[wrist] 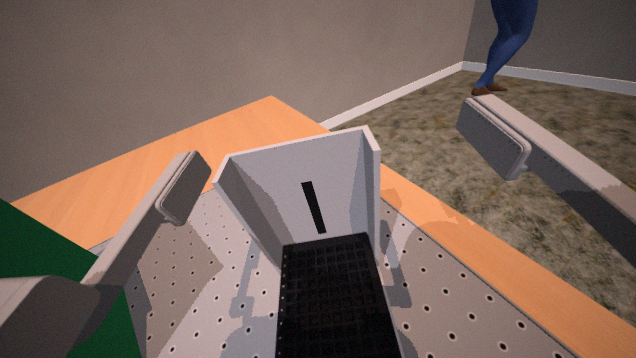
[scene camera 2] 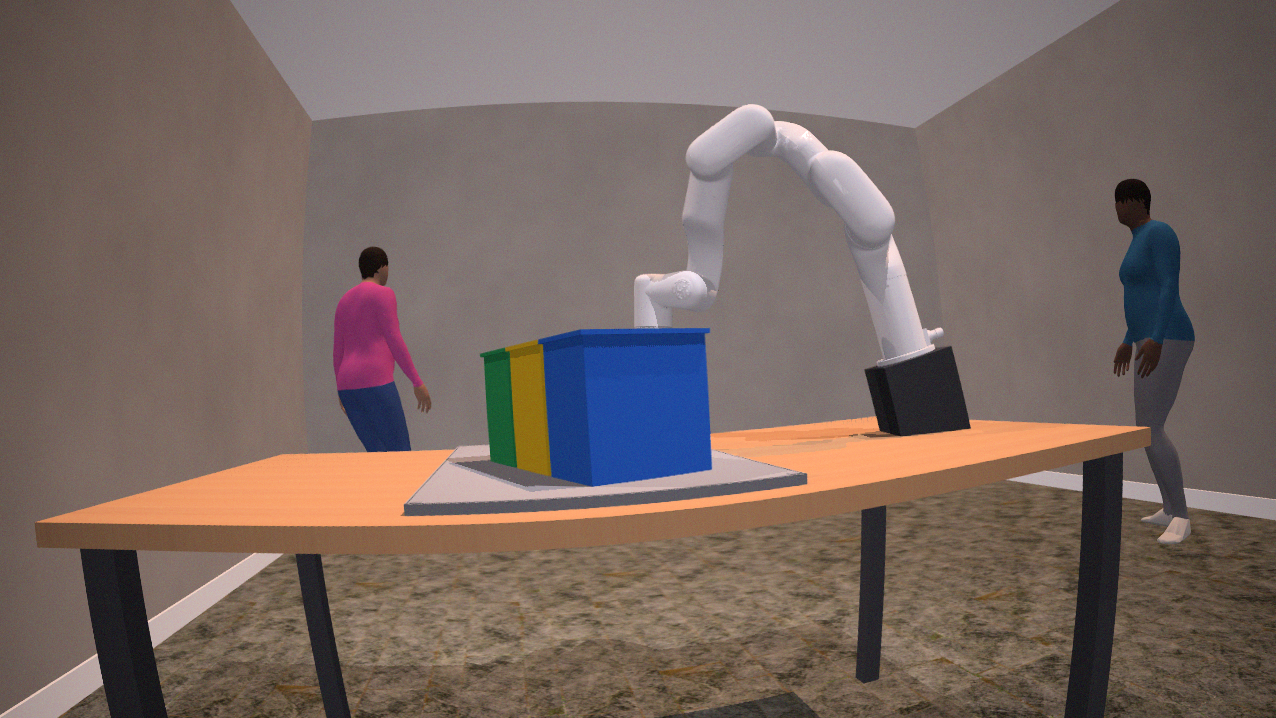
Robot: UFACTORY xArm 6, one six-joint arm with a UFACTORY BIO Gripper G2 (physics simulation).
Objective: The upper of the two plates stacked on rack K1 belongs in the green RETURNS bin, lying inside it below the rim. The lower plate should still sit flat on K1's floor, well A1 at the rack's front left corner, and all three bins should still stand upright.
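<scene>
My gripper is open and empty in the wrist view, its fingers wide apart on either side of rack K1 and nearer the camera. In the scene view it is hidden behind the bins. Rack K1 has tall pale walls and a dark slot in its end wall. A black welled plate lies inside it, cut off by the bottom edge of the wrist view. Whether a second plate lies beneath it cannot be told, and well A1 cannot be made out. The green bin stands upright, beside the yellow bin and blue bin, both also upright.
The bins stand on a perforated grey board, which also lies under the rack. The wooden table extends past it. The left finger overlaps the green bin in the wrist view. Two people stand beyond the table.
</scene>
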